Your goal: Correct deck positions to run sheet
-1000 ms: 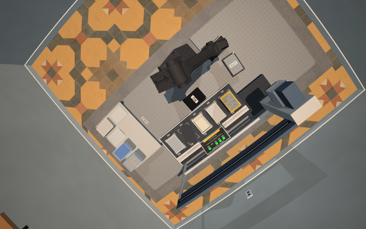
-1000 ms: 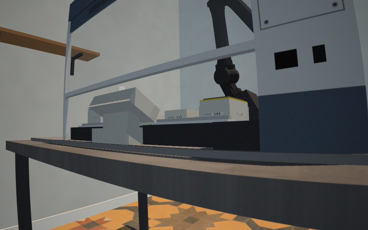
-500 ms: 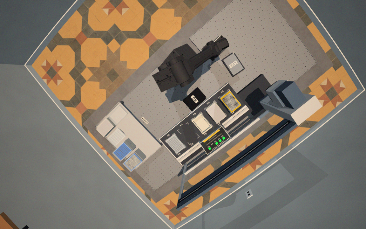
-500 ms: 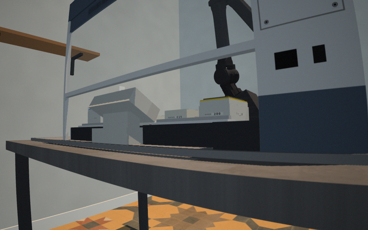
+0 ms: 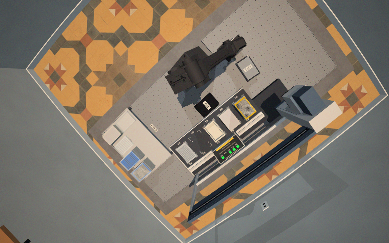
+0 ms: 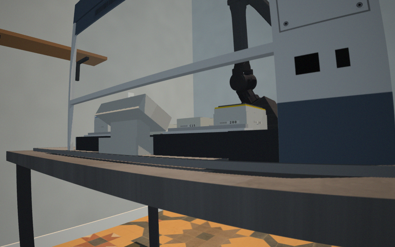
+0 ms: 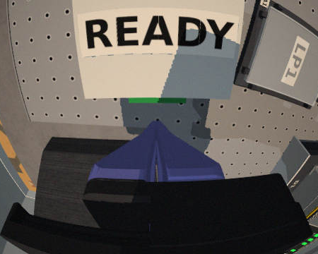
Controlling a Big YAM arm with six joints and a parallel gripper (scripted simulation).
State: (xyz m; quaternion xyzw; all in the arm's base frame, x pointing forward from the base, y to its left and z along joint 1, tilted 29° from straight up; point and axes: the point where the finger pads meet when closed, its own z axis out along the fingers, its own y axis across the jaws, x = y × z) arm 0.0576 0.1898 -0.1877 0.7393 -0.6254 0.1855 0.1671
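The green button lies 10 mm behind my hand and 40 mm to the left of it. From my hand the other things lie so: cream reservoir (360 mm ahead, 340 mm to the right, 20 mm below); white sealed block (350 mm ahead, 220 mm to the right, 10 mm below); yellow-rimmed tip rack (350 mm ahead, 90 mm to the right, 10 mm above).
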